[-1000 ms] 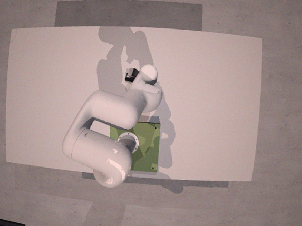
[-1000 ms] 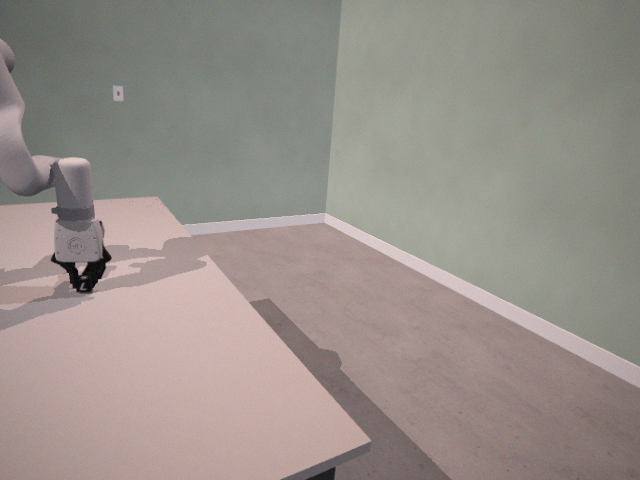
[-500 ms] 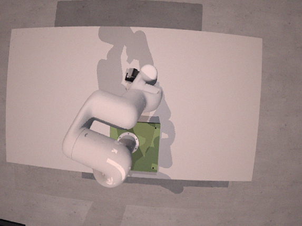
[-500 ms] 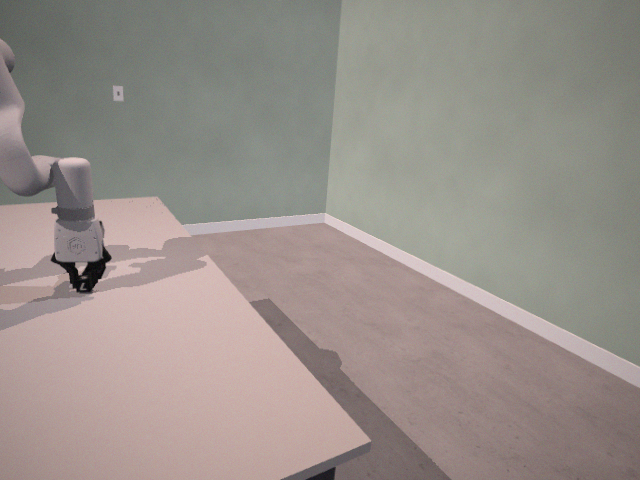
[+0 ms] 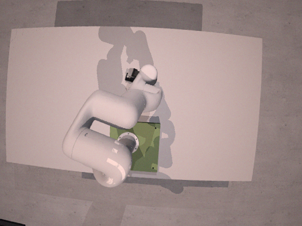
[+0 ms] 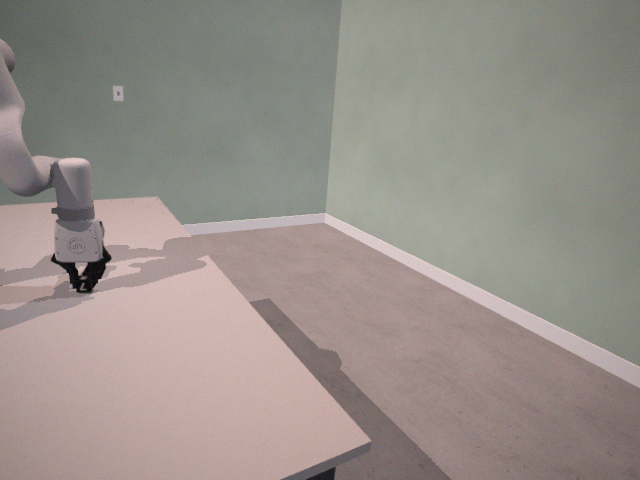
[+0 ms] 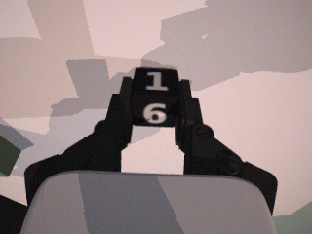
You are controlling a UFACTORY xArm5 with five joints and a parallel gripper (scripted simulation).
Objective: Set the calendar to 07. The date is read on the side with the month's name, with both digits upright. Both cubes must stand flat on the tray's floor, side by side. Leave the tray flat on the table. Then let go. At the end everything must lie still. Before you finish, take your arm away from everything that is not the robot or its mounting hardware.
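My gripper is now 1 cm above the black cube. Round my hand: black calendar tray: 2 cm ahead, 11 cm to the left, 2 cm below.
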